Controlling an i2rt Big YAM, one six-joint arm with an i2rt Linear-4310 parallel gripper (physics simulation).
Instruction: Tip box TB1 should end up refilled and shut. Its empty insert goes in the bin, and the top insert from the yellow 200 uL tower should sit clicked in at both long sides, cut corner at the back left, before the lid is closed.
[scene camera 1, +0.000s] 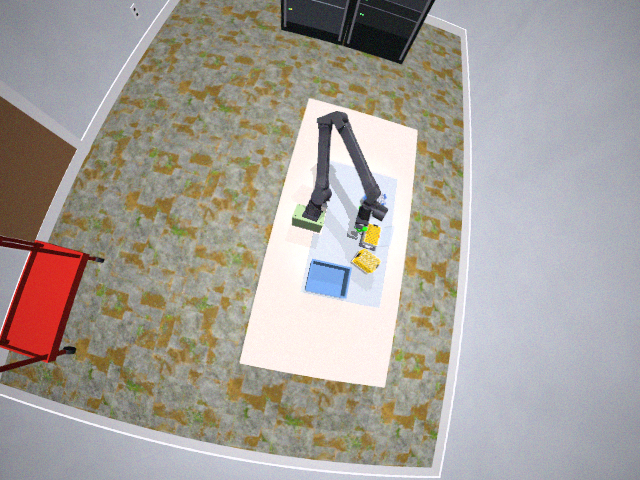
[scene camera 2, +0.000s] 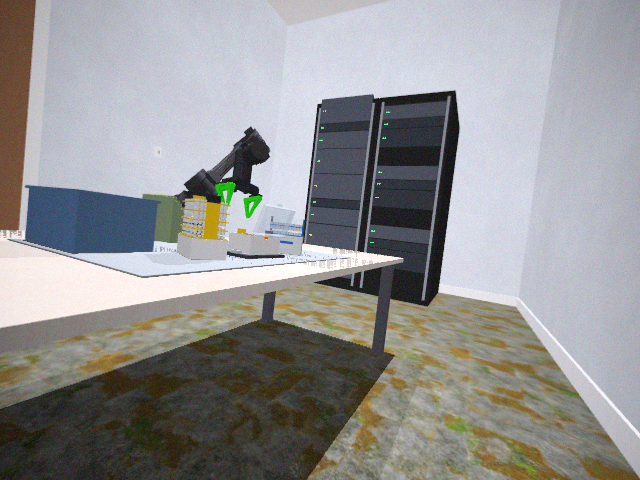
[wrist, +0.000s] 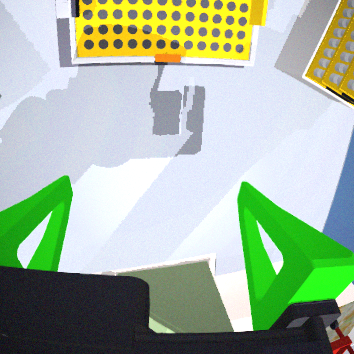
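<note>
Tip box TB1 (scene camera 1: 368, 247) (scene camera 2: 253, 243) (wrist: 215, 62) is a white box with a yellow insert (scene camera 1: 371, 234) (wrist: 165, 30) in it. The insert's visible holes are dark and hold no tips; an orange clip shows at its near long side in the wrist view, where the far side is cut off. A translucent raised lid shows faintly beside the box in scene camera 1. The yellow tower (scene camera 1: 366, 260) (scene camera 2: 204, 222) (wrist: 336, 62) of stacked inserts stands next to it. My gripper (scene camera 1: 361, 229) (scene camera 2: 238, 210) (wrist: 154, 186) is open and empty, above the mat on the near side of TB1.
The blue bin (scene camera 1: 327, 279) (scene camera 2: 93, 219) stands on the pale mat (scene camera 1: 368, 297), left of the tower in scene camera 1. A green box (scene camera 1: 305, 221) (scene camera 2: 166, 219) (wrist: 172, 295) stands by the table's left edge. A blue tip stack (scene camera 1: 383, 198) (scene camera 2: 286, 228) stands beyond TB1.
</note>
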